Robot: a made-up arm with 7 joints. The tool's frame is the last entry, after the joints. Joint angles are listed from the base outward. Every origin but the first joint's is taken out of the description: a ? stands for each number. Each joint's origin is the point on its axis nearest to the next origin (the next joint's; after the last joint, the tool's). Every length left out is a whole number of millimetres.
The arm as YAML. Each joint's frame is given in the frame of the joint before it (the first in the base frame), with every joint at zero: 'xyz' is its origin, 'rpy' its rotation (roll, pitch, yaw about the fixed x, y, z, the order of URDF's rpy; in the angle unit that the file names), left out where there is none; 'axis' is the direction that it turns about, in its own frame. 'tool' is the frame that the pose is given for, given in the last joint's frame.
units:
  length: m
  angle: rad
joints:
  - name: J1
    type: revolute
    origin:
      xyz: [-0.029, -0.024, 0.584]
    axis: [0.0, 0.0, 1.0]
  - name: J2
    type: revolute
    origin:
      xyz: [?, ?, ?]
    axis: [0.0, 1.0, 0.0]
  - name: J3
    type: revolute
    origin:
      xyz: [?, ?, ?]
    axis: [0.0, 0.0, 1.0]
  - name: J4
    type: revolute
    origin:
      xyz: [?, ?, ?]
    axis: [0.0, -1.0, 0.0]
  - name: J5
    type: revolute
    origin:
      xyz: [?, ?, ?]
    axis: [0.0, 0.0, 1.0]
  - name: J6
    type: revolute
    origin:
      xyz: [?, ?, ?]
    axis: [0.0, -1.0, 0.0]
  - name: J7
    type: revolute
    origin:
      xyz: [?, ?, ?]
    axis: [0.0, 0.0, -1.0]
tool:
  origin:
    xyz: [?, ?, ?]
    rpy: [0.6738, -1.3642, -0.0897]
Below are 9 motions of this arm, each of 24 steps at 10 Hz.
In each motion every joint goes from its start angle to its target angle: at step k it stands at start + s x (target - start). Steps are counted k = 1, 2, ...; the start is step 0. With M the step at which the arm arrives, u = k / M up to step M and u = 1 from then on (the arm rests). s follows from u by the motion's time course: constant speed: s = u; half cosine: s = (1 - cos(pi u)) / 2; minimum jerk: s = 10 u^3 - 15 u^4 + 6 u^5.
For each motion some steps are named. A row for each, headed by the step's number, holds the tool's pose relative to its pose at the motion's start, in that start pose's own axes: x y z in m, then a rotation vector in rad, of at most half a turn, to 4 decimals.
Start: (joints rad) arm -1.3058 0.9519 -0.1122 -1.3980 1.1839 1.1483 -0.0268
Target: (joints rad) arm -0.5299 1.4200 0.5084 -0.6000 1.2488 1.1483 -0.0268
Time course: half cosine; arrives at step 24
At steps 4, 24:
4: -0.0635 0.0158 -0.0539 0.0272 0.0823 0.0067
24: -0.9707 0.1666 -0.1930 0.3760 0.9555 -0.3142

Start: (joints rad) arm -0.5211 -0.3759 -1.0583 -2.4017 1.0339 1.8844 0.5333
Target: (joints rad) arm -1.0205 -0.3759 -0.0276 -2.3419 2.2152 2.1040 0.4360
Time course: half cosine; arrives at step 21
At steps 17, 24:
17: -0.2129 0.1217 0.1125 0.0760 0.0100 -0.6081
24: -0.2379 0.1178 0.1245 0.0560 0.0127 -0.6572

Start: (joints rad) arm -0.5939 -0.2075 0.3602 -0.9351 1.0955 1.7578 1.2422
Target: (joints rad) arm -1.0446 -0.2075 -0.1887 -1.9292 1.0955 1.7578 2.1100
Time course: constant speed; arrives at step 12
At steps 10, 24:
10: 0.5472 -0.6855 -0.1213 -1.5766 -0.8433 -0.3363
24: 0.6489 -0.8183 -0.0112 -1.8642 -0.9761 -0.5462

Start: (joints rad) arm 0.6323 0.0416 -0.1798 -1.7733 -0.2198 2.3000 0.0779
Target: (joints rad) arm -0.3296 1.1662 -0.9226 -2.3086 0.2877 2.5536 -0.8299
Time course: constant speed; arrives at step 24
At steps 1, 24:
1: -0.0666 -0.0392 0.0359 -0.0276 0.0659 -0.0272
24: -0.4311 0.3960 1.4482 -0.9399 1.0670 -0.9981

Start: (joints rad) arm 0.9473 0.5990 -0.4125 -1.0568 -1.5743 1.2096 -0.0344
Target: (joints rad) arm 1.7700 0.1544 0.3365 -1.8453 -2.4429 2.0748 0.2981
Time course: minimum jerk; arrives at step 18
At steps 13, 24:
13: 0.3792 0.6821 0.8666 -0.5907 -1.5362 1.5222
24: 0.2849 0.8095 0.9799 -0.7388 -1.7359 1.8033

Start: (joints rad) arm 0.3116 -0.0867 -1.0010 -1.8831 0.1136 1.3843 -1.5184
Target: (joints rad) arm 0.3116 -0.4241 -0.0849 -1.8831 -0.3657 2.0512 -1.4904
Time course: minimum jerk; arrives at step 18
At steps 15, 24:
15: 0.1279 0.1384 -0.7305 0.7024 0.9549 0.7710
24: 0.1248 0.1568 -0.7551 0.7308 0.9864 0.8104

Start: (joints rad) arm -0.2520 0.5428 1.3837 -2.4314 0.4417 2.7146 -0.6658
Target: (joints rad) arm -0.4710 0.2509 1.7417 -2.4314 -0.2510 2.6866 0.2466
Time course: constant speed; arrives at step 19
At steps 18, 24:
18: -0.0016 0.0960 -0.0999 -0.1376 0.2901 0.3721
24: -0.0064 0.1013 -0.1015 -0.1457 0.3020 0.3978

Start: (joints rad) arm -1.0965 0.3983 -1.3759 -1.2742 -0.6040 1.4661 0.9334
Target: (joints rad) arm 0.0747 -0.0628 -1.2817 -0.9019 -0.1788 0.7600 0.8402
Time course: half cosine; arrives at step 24
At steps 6, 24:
6: 0.1305 0.0168 0.0901 0.1240 -0.0126 -0.1592
24: 0.5040 -0.2318 0.6661 1.3550 0.0384 -0.6909

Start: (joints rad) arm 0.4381 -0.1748 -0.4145 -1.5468 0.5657 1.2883 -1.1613
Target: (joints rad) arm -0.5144 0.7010 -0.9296 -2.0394 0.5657 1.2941 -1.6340
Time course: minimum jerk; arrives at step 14
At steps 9, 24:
9: -0.4280 0.6106 0.8583 -1.0166 -0.4724 -0.2136
24: -0.6156 0.9674 0.8257 -1.3187 -0.7205 -0.2009

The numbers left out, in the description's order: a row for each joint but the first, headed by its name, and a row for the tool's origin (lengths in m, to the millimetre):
J2: 0.021 -0.033 0.0
J3: 0.019 0.0 0.214
J4: 0.068 0.008 0.0
J5: -0.138 0.0 0.658
J6: 0.018 0.031 0.0
J7: 0.134 0.0 0.007
tool: 0.007 0.023 0.0

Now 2 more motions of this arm.
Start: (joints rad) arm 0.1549 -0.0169 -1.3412 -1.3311 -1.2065 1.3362 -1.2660
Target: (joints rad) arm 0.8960 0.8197 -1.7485 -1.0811 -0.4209 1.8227 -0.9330
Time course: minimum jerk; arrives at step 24
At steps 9, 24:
9: 0.2047 0.0770 -0.0498 -0.1139 0.0405 0.2712
24: 0.6160 0.6180 -0.2218 -0.4535 -0.0270 1.1982

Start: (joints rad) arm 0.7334 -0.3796 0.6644 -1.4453 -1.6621 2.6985 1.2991
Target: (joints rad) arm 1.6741 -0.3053 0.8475 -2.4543 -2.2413 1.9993 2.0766
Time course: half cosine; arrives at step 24
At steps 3, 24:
3: 0.0066 0.0329 -0.0037 -0.0079 0.0026 -0.0288
24: 0.6435 0.6212 0.1550 -0.0067 -0.5191 -0.4929

